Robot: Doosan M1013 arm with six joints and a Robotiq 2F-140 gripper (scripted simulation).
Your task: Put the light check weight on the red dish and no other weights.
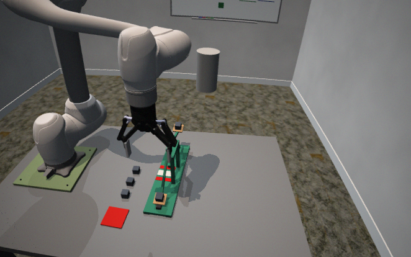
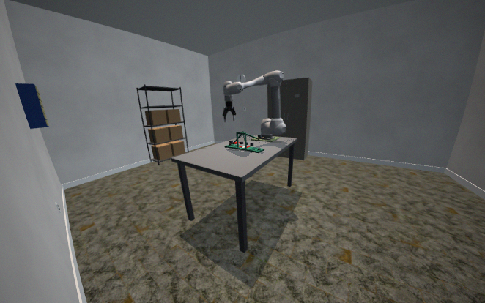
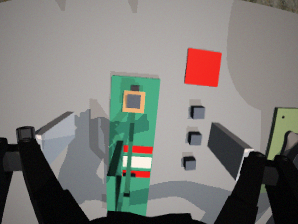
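Right now my hand is 41 cm to the right of the dark weight and 14 cm above it. Round my hand: green rocker balance 1 cm ahead, 20 cm to the left, 21 cm below; red dish 15 cm behind, 8 cm to the right, 30 cm below.
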